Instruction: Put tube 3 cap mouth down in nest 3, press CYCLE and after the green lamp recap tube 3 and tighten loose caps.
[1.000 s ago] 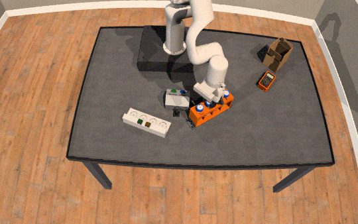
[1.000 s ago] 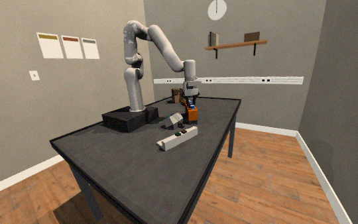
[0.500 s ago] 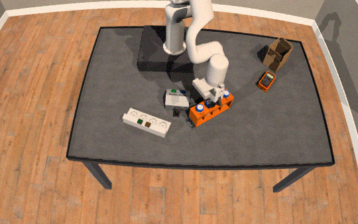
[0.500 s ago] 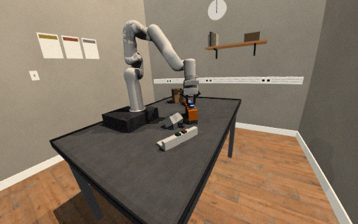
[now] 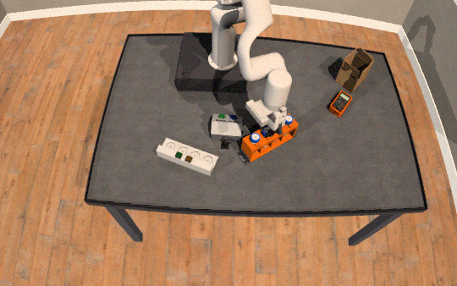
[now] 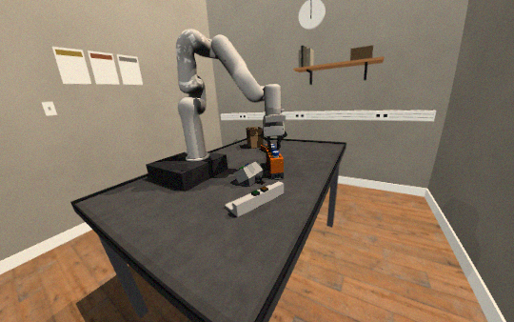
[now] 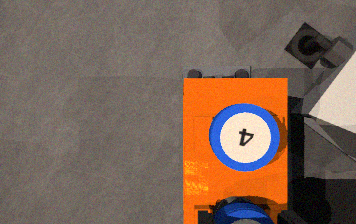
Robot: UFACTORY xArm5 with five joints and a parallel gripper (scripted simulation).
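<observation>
My hand is 40 mm to the right of the cap 2, 30 mm past it and 20 mm above it. Also, from my hand: cap 3: 20 mm below; then cap 4: 40 mm to the right, 30 mm ahead, 20 mm below; then cap 1: 80 mm to the left, 60 mm behind, 20 mm below.
</observation>
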